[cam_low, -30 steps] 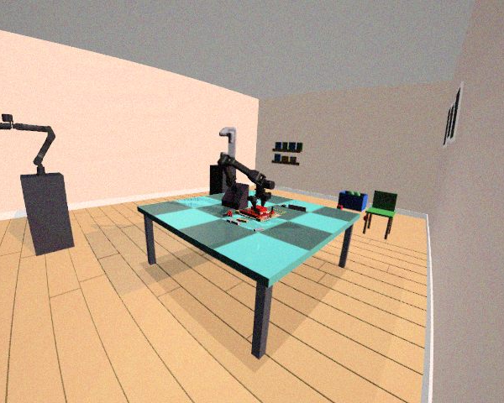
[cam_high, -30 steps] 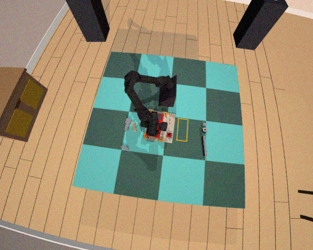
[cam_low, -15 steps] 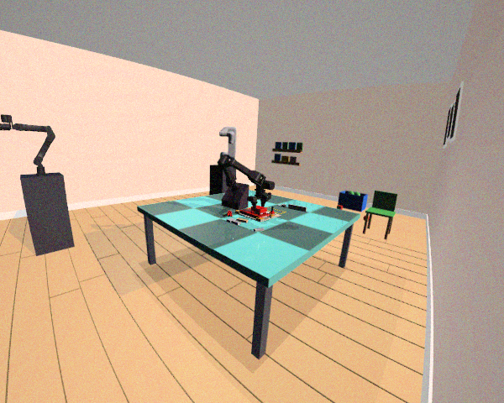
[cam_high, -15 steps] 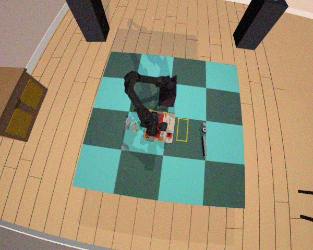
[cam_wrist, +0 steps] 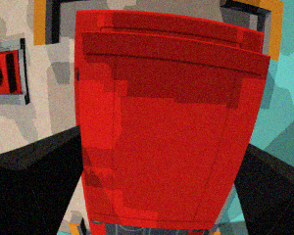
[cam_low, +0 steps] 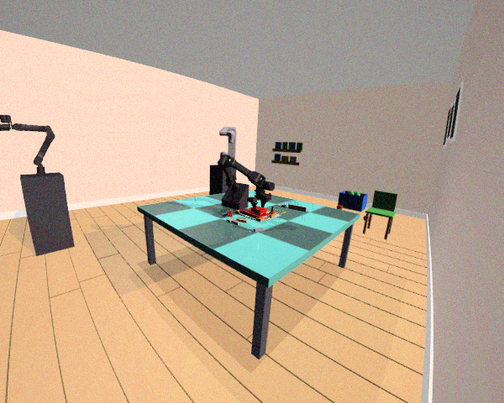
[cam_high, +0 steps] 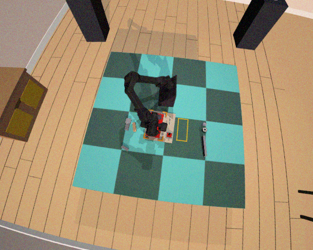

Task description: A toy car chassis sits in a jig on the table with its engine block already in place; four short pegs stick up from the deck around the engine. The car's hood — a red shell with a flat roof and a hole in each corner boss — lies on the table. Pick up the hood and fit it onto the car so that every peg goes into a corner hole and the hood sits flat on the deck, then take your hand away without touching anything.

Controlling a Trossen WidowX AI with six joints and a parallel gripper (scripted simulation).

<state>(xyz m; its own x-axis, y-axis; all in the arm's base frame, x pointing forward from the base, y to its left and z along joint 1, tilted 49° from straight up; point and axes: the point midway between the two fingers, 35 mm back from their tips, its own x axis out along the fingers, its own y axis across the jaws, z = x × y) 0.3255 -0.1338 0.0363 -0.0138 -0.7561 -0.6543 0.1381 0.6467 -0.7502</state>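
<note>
The jig lies 3 cm to the left of my gripper tip, 3 cm below it and 3 cm behind it. From my gripper tip the other things lie so: grey bar (40 cm to the left, 11 cm ahead, 3 cm below); then red hood (1 cm above); then wheel (41 cm to the left, 4 cm below, 2 cm behind).
</note>
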